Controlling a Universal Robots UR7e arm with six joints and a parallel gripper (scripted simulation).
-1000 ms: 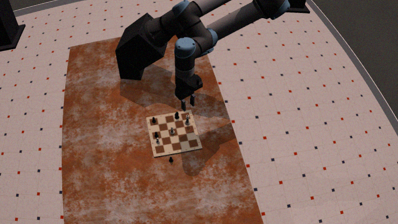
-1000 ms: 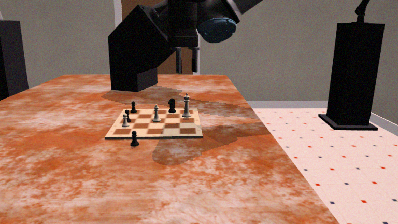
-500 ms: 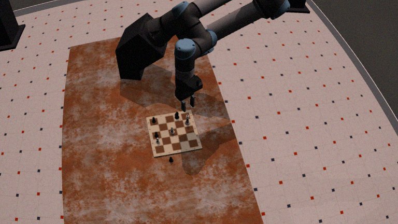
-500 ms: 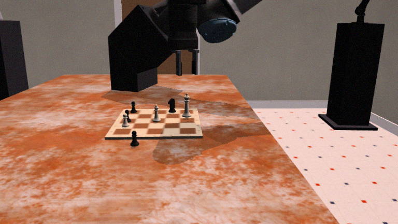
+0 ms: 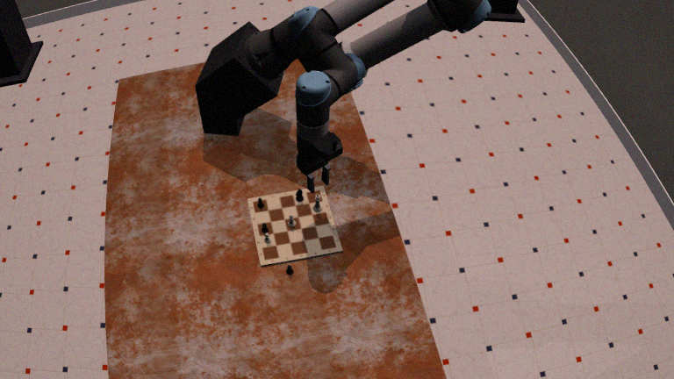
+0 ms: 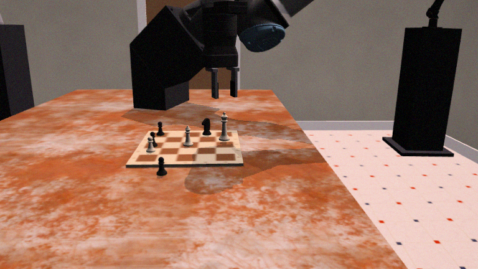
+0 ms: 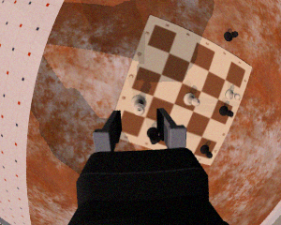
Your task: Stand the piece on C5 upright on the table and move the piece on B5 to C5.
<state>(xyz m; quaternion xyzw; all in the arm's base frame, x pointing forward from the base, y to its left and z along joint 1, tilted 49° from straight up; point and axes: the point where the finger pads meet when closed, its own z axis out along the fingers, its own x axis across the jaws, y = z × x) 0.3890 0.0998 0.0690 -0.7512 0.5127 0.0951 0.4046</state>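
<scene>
My hand is 80 mm above the white queen. Round my hand: black knight (40 mm behind, 50 mm to the right, 100 mm below); chessboard (50 mm ahead, 70 mm to the right, 120 mm below); white bishop (40 mm ahead, 80 mm to the right, 90 mm below).
</scene>
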